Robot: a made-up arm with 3 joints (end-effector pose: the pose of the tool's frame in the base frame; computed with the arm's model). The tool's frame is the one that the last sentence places.
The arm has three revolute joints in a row. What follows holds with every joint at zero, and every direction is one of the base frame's. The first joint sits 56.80 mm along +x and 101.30 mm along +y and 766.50 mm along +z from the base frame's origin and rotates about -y. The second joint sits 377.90 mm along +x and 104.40 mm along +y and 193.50 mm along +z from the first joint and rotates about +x. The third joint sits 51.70 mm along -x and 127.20 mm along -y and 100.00 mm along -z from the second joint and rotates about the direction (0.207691, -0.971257, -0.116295). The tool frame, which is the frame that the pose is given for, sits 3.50 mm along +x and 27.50 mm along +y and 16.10 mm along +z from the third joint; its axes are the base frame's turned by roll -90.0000, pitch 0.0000 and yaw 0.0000 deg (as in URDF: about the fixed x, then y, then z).
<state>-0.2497 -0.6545 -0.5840</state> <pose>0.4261 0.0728 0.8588 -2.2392 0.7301 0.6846</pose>
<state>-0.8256 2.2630 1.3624</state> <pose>0.3906 0.3375 0.6525 0.3197 1.2683 -1.5823</pose>
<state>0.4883 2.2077 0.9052</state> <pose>0.2614 0.3325 1.0557 0.9508 -0.0500 -0.6057</pose>
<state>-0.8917 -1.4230 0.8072</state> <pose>0.4766 0.1102 0.6969 -2.2696 -0.7332 0.8676</pose>
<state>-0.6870 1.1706 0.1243</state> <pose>0.3542 0.2430 0.6117 -0.4006 0.6681 0.0114</pose>
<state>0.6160 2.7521 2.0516</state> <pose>0.1662 0.3375 1.1400 1.4825 1.0215 -1.1517</pose>
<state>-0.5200 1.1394 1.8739</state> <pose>0.3523 0.2458 0.6673 -0.3832 0.1949 -1.7699</pose>
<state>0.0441 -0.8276 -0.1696</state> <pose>0.3790 0.0756 0.9894 -2.4266 0.1698 0.0478</pose>
